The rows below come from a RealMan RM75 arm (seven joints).
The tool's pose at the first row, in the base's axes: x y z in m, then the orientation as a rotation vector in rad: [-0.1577 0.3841 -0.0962 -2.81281 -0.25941 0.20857]
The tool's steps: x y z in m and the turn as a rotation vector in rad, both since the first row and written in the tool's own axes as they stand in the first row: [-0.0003 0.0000 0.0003 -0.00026 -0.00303 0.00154]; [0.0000 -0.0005 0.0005 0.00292 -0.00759 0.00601]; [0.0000 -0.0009 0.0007 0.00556 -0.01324 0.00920]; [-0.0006 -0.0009 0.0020 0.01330 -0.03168 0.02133]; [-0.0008 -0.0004 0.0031 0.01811 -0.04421 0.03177]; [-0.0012 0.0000 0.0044 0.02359 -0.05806 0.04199]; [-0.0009 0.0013 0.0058 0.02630 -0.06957 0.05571]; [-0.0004 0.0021 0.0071 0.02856 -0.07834 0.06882]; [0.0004 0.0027 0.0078 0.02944 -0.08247 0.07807]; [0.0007 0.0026 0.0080 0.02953 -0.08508 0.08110]
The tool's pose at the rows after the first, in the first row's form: [-0.1580 0.3841 -0.0964 -2.81325 -0.25799 0.21318]; [-0.1579 0.3847 -0.0965 -2.81076 -0.25220 0.22084]; [-0.1580 0.3851 -0.0966 -2.80850 -0.24856 0.22971]; [-0.1588 0.3854 -0.0977 -2.80208 -0.23441 0.25889]; [-0.1591 0.3852 -0.0989 -2.79835 -0.22180 0.27913]; [-0.1596 0.3851 -0.1002 -2.79364 -0.20968 0.30116]; [-0.1594 0.3844 -0.1020 -2.79220 -0.19260 0.32050]; [-0.1590 0.3841 -0.1035 -2.79115 -0.17584 0.33583]; [-0.1582 0.3839 -0.1044 -2.79120 -0.16366 0.34371]; [-0.1580 0.3841 -0.1046 -2.79129 -0.15997 0.34805]
